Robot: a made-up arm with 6 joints. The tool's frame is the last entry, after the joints. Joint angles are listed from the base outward.
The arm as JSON. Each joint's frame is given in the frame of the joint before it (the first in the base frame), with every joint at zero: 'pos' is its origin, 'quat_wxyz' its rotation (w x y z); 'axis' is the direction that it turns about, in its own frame. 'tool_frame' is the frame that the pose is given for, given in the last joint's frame.
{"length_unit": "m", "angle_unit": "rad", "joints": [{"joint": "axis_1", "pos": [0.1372, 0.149, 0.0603], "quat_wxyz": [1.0, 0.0, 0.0, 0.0], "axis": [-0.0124, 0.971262, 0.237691]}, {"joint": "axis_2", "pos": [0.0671, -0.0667, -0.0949], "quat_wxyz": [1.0, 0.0, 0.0, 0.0], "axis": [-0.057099, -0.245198, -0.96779]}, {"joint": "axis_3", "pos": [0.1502, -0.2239, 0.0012], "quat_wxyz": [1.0, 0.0, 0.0, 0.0], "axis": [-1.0, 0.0, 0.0]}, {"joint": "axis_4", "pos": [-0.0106, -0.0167, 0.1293], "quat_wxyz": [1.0, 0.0, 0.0, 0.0], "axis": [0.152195, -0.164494, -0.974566]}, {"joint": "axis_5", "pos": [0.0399, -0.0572, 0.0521], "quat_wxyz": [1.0, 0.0, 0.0, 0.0], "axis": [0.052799, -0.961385, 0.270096]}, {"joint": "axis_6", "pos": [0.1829, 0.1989, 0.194], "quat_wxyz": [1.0, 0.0, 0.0, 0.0], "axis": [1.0, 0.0, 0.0]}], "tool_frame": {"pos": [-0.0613, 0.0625, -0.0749], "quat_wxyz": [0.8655, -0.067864, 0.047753, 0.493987]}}
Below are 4 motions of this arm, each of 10 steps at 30 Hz.
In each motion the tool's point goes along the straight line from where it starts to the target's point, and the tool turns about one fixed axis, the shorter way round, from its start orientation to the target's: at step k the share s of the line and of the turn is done. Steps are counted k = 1, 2, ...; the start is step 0. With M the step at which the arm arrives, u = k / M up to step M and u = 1 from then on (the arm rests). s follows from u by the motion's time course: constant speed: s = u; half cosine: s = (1 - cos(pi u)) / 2; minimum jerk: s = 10 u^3 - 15 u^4 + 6 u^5.
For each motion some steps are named. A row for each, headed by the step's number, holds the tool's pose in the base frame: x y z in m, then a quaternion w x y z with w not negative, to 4 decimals.
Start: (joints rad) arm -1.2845 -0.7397 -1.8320 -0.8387 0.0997 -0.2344
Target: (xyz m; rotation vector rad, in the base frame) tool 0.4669 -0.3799 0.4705 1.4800 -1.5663 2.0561
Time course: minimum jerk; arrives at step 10
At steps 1, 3, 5, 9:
1: 0.2034 -0.3564 0.4819 0.1261 0.0243 -0.6048 0.7860
3: 0.2445 -0.3601 0.4801 0.1209 0.1011 -0.6017 0.7830
5: 0.3340 -0.3680 0.4762 0.1072 0.2659 -0.5825 0.7606
9: 0.4646 -0.3797 0.4706 0.0820 0.4915 -0.5254 0.6896

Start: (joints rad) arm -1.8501 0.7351 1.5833 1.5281 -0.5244 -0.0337
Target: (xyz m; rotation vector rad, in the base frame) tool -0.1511 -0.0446 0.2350 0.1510 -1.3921 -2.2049
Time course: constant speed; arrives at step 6
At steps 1, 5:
1: -0.1631 -0.0533 0.2258 0.2953 0.0844 -0.4716 -0.8266
5: -0.1535 -0.0463 0.2332 0.2685 0.0615 -0.5060 -0.8174

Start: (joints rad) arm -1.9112 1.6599 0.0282 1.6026 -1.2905 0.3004
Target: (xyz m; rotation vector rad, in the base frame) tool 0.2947 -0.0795 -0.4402 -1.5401 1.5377 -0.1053
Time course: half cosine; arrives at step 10
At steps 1, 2, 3, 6, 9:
1: 0.2303 -0.0239 -0.4737 0.4093 -0.6384 0.6470 0.0795
2: 0.2350 -0.0280 -0.4713 0.4135 -0.6379 0.6459 0.0706
3: 0.2423 -0.0343 -0.4675 0.4199 -0.6370 0.6439 0.0567
6: 0.2719 -0.0598 -0.4521 0.4449 -0.6320 0.6345 0.0005
9: 0.2931 -0.0781 -0.4410 0.4617 -0.6270 0.6262 -0.0398

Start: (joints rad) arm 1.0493 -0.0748 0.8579 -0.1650 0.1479 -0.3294
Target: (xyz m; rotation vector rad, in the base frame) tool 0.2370 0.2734 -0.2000 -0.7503 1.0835 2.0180
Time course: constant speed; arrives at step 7
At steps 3, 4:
3: 0.2362 0.2738 -0.2097 0.3400 -0.2833 0.4425 0.7799
4: 0.2364 0.2737 -0.2073 0.3444 -0.2852 0.4369 0.7805

